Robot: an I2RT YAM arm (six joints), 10 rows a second.
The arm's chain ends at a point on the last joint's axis. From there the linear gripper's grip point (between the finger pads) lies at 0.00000 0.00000 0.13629 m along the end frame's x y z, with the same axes.
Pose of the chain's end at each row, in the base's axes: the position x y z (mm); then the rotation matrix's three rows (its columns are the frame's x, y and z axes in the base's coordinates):
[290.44 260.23 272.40], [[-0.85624 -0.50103 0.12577], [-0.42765 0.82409 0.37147], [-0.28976 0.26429 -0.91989]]
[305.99 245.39 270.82], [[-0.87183 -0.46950 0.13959], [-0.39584 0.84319 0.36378], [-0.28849 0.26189 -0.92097]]
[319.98 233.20 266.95], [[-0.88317 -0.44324 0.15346], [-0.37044 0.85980 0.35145], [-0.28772 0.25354 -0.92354]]
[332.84 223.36 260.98], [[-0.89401 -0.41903 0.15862], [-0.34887 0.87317 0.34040], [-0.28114 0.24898 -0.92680]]
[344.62 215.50 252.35], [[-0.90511 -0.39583 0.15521], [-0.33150 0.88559 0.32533], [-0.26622 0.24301 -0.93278]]
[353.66 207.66 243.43], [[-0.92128 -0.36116 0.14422], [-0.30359 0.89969 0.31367], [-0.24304 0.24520 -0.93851]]
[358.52 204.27 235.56], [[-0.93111 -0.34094 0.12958], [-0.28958 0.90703 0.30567], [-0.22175 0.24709 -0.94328]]
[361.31 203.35 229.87], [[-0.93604 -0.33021 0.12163], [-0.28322 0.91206 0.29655], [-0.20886 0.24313 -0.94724]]
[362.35 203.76 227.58], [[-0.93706 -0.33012 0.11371], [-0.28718 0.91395 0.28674], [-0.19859 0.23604 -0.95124]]
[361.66 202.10 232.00], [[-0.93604 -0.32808 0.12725], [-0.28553 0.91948 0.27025], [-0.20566 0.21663 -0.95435]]
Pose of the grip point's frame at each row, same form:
[307.58 310.86 147.03], [[-0.85624 -0.50103 0.12577], [-0.42765 0.82409 0.37147], [-0.28976 0.26429 -0.91989]]
[325.01 294.97 145.30], [[-0.87183 -0.46950 0.13959], [-0.39584 0.84319 0.36378], [-0.28849 0.26189 -0.92097]]
[340.90 281.10 141.08], [[-0.88317 -0.44324 0.15346], [-0.37044 0.85980 0.35145], [-0.28772 0.25354 -0.92354]]
[354.46 269.75 134.67], [[-0.89401 -0.41903 0.15862], [-0.34887 0.87317 0.34040], [-0.28114 0.24898 -0.92680]]
[365.77 259.84 125.22], [[-0.90511 -0.39583 0.15521], [-0.33150 0.88559 0.32533], [-0.26622 0.24301 -0.93278]]
[373.32 250.41 115.52], [[-0.92128 -0.36116 0.14422], [-0.30359 0.89969 0.31367], [-0.24304 0.24520 -0.93851]]
[376.18 245.93 107.00], [[-0.93111 -0.34094 0.12958], [-0.28958 0.90703 0.30567], [-0.22175 0.24709 -0.94328]]
[377.89 243.77 100.77], [[-0.93604 -0.33021 0.12163], [-0.28322 0.91206 0.29655], [-0.20886 0.24313 -0.94724]]
[377.85 242.84 97.94], [[-0.93706 -0.33012 0.11371], [-0.28718 0.91395 0.28674], [-0.19859 0.23604 -0.95124]]
[379.00 238.93 101.93], [[-0.93604 -0.32808 0.12725], [-0.28553 0.91948 0.27025], [-0.20566 0.21663 -0.95435]]

